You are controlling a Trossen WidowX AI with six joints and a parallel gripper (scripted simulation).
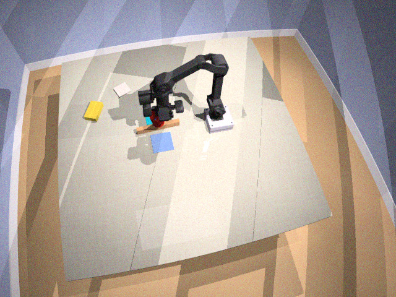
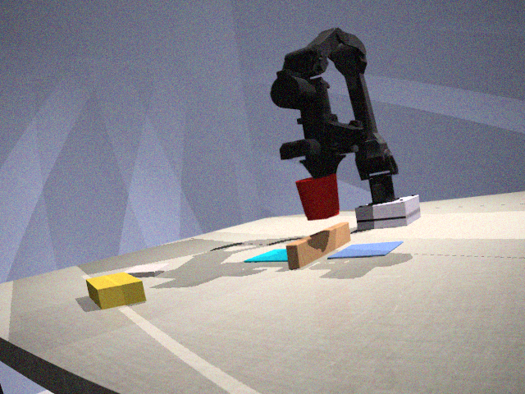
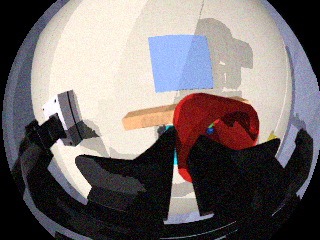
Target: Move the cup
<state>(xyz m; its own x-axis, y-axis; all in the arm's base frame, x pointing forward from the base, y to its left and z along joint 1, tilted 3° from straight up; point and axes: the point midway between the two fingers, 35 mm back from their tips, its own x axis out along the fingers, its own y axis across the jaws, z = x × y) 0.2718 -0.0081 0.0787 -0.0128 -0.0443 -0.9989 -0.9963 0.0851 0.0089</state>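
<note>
The cyan pad lies 110 mm below my gripper tip, 90 mm to the right of it and 30 mm ahead of it. The rest, counted from my gripper tip: red cup (30 mm ahead, 10 mm to the right); brown wooden bar (90 mm below, 30 mm ahead, 10 mm to the right); blue pad (110 mm below, 80 mm to the left, 30 mm ahead).
</note>
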